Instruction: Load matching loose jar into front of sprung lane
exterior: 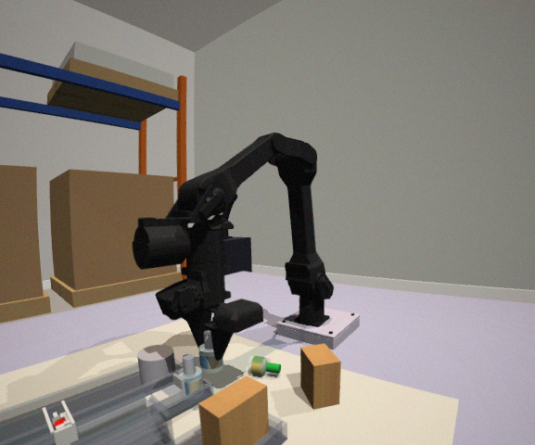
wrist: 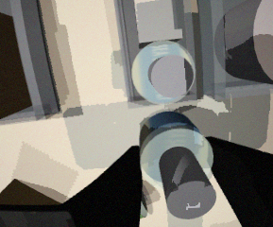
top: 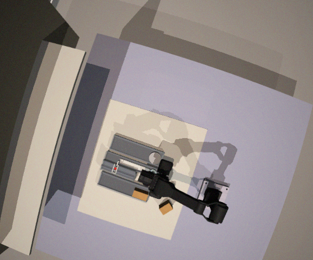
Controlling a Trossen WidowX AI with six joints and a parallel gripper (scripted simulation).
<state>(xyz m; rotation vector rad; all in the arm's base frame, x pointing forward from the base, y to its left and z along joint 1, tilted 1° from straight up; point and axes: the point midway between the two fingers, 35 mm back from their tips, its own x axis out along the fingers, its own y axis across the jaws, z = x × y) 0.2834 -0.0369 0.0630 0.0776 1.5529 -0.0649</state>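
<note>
Right now my gripper tip is 8 cm to the left of the grey cylinder, 5 cm short of it and 3 cm above it. The rest, counted from my gripper tip: red mark (23 cm ahead, 2 cm to the left, 2 cm above).
</note>
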